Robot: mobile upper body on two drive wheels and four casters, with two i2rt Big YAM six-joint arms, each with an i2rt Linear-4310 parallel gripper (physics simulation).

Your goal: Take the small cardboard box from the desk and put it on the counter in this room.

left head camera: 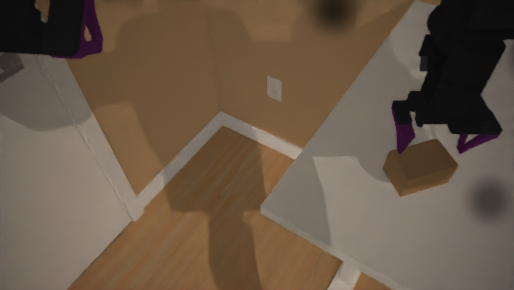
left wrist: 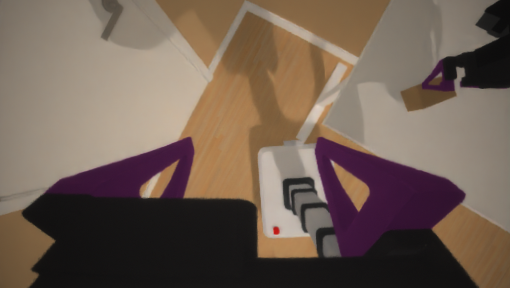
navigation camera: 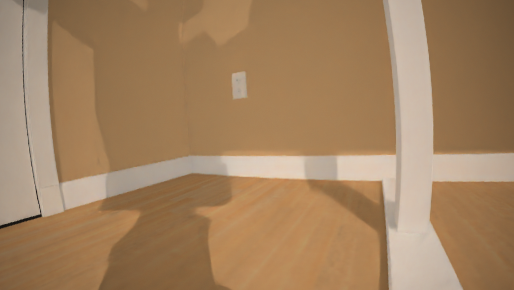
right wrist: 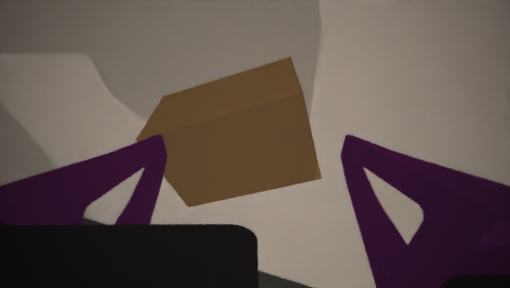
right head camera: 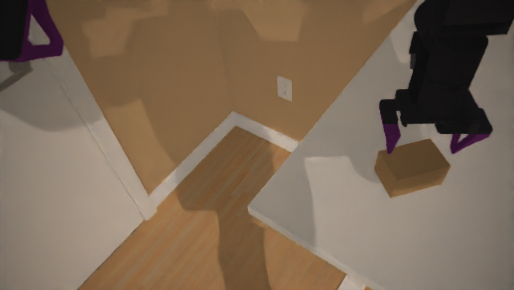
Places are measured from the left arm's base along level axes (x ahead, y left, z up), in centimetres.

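Where they show: left gripper, fingertip midpoint: (left head camera: 46,42) (left wrist: 254,144) (right head camera: 11,46); right gripper, fingertip midpoint: (left head camera: 428,150) (left wrist: 441,85) (right wrist: 253,145) (right head camera: 419,151).
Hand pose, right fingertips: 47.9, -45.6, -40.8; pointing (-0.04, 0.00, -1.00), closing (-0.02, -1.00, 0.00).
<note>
Each offset is from my right fingertips to the top centre of the thing, as dx, dy, dz. "*": to the spot under its first point. Level surfaces: height alone.
The small brown cardboard box {-1.3, +1.1, -0.2} (left head camera: 421,166) (right head camera: 413,165) (left wrist: 416,101) (right wrist: 242,145) lies on the white desk {dz -5.2} (left head camera: 360,235) (right head camera: 355,225) (left wrist: 410,155) (right wrist: 425,75). My right gripper (left head camera: 430,152) (right head camera: 421,152) (right wrist: 253,145) is open and empty, close above the box. In the right wrist view the left-hand fingertip overlaps the box's left end, and the other fingertip is to the right of it. How high the fingertips are above the box is hard to tell. My left gripper (left wrist: 254,144) is open and empty, away from the desk. The counter does not show in these views.
A white door (left head camera: 45,175) (right head camera: 55,175) (left wrist: 75,100) (navigation camera: 10,125) is at the left. A wall outlet {+83.8, +22.6, -54.5} (left head camera: 274,88) (right head camera: 284,88) (navigation camera: 239,85) is near the room's corner. A white desk leg {* +14.0, -2.6, -78.4} (navigation camera: 414,115) stands at the right in the navigation view. The robot's white base (left wrist: 270,195) shows below the left gripper.
</note>
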